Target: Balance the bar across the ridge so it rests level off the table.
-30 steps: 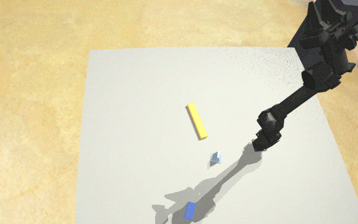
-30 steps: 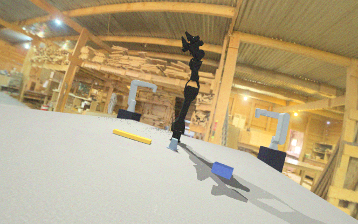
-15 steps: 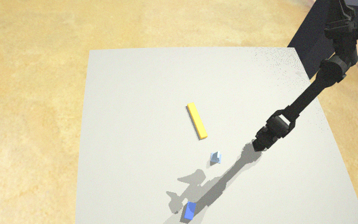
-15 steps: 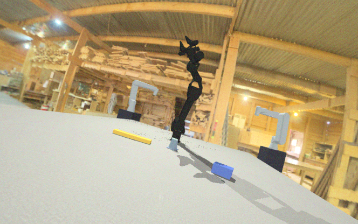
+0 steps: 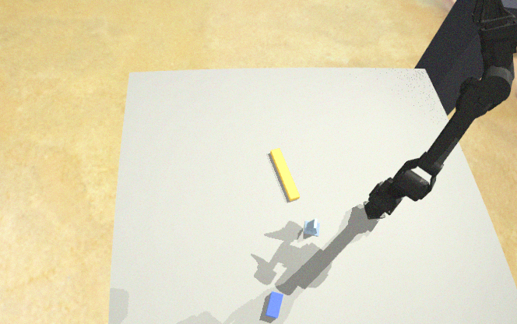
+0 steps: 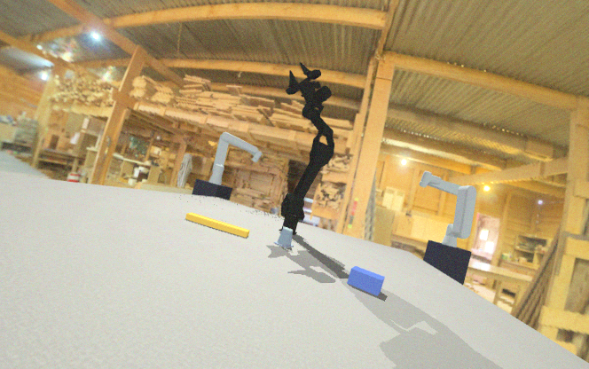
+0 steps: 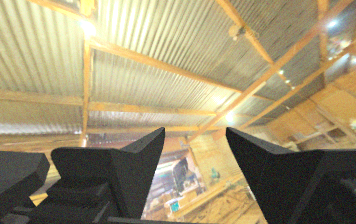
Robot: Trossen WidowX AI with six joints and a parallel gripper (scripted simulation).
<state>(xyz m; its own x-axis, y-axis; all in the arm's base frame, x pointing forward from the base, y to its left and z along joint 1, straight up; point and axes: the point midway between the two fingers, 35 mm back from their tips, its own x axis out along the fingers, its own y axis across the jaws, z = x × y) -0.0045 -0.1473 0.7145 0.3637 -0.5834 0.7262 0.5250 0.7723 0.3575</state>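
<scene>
My gripper tip is 73 cm above the bar, 28 cm short of it and 2 cm to the right of it. The rest, counted from my gripper tip: blue block 72 cm below, 43 cm to the left, 37 cm ahead.
</scene>
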